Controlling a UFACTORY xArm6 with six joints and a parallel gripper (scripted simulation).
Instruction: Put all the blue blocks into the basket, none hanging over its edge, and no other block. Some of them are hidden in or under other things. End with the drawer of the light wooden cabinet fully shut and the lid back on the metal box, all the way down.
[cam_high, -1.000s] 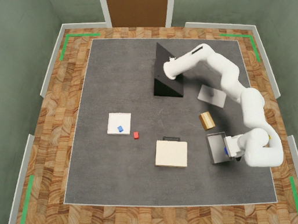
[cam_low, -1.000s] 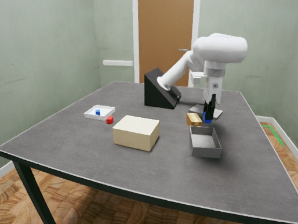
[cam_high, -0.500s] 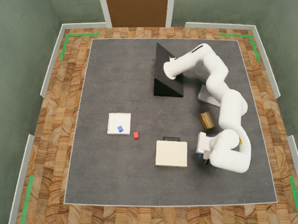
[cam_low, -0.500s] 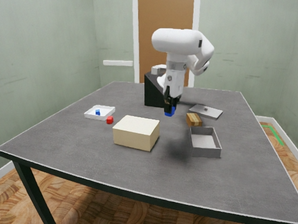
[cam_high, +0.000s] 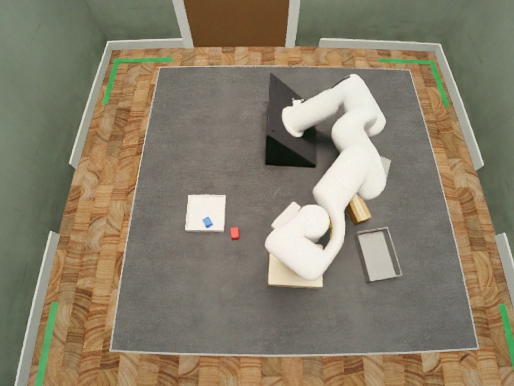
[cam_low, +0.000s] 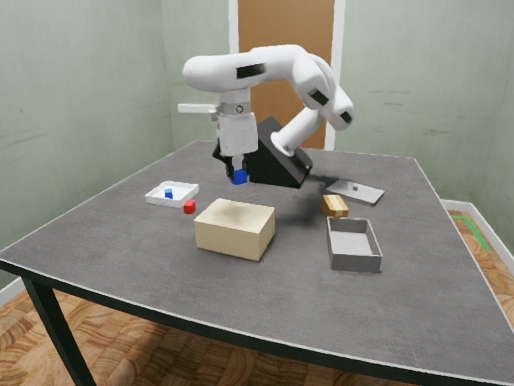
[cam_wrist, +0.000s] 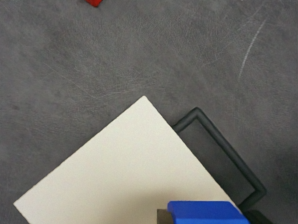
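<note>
Now: hand 320 mm to the left of the white basket, 190 mm above it and 170 mm past it. The rest, counted from my hand: grey metal box: 320 mm to the left, 170 mm below; then light wooden cabinet: 160 mm below, 30 mm ahead, 10 mm to the left; then brown cardboard box: 260 mm to the left, 180 mm behind, 160 mm below.
</note>
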